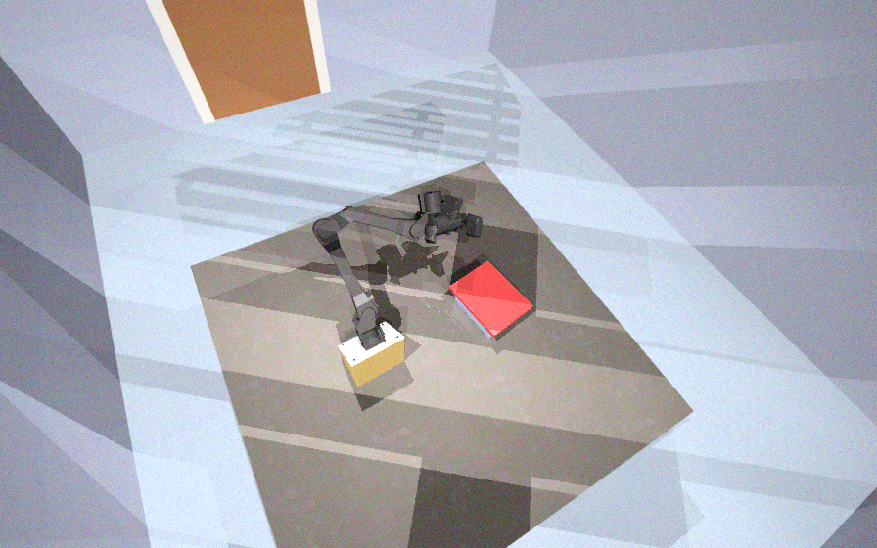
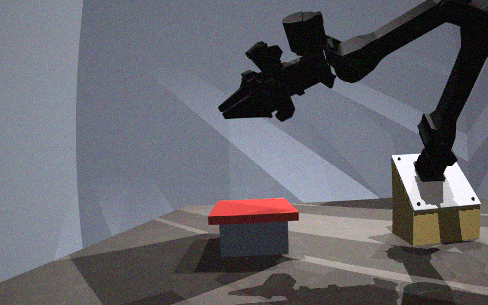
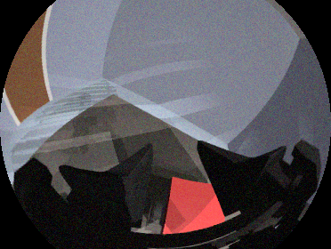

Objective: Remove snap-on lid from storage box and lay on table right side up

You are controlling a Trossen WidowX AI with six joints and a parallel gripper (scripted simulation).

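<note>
The red lid lies 200 mm to the right of my gripper tip, 200 mm below it and 20 mm behind it. Also, from my gripper tip: storage box (240 mm below, 200 mm to the right, 20 mm behind).
</note>
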